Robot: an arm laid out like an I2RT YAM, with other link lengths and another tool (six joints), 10 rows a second.
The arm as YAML. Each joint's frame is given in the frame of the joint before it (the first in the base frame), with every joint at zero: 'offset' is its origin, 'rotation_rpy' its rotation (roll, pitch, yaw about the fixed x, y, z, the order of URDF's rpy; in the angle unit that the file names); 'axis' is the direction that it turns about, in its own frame. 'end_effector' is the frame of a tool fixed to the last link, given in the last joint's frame.
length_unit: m
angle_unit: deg
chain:
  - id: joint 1
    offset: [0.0, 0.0, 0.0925]
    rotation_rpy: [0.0, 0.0, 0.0]
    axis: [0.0, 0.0, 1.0]
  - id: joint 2
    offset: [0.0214, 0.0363, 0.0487]
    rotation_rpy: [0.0, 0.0, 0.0]
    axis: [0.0, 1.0, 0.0]
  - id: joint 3
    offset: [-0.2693, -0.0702, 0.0]
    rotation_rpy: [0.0, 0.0, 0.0]
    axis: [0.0, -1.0, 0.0]
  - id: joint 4
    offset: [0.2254, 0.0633, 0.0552]
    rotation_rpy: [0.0, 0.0, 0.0]
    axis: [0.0, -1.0, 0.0]
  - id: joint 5
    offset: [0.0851, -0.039, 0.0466]
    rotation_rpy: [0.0, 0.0, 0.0]
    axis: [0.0, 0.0, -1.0]
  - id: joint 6
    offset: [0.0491, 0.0, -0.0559]
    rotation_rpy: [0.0, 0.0, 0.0]
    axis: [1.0, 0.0, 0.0]
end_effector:
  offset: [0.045, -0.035, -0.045]
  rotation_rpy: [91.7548, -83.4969, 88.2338]
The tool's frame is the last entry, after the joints.
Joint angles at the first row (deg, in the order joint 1, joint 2, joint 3, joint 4, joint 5, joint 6):
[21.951 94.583 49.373 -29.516 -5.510 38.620]
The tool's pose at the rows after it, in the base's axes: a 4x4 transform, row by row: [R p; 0 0 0 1], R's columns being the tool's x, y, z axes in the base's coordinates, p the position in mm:
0.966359 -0.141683 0.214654 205.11; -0.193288 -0.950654 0.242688 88.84; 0.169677 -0.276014 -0.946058 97.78; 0 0 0 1
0.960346 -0.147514 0.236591 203.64; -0.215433 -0.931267 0.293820 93.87; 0.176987 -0.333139 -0.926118 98.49; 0 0 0 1
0.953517 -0.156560 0.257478 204.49; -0.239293 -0.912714 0.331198 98.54; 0.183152 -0.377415 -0.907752 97.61; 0 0 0 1
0.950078 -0.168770 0.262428 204.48; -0.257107 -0.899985 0.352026 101.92; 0.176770 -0.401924 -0.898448 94.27; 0 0 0 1
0.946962 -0.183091 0.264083 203.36; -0.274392 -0.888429 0.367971 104.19; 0.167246 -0.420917 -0.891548 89.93; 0 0 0 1
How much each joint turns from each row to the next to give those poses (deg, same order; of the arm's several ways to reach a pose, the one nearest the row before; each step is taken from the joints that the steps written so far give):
[0.032 -1.238 -1.691 2.385 -2.700 1.047]
[0.008 -1.592 -1.668 2.616 -2.270 1.549]
[-0.017 -0.697 -1.254 2.755 -1.570 1.618]
[0.063 0.260 -0.962 2.113 -0.998 1.355]
[-0.001 0.343 -1.182 2.090 -0.832 1.275]

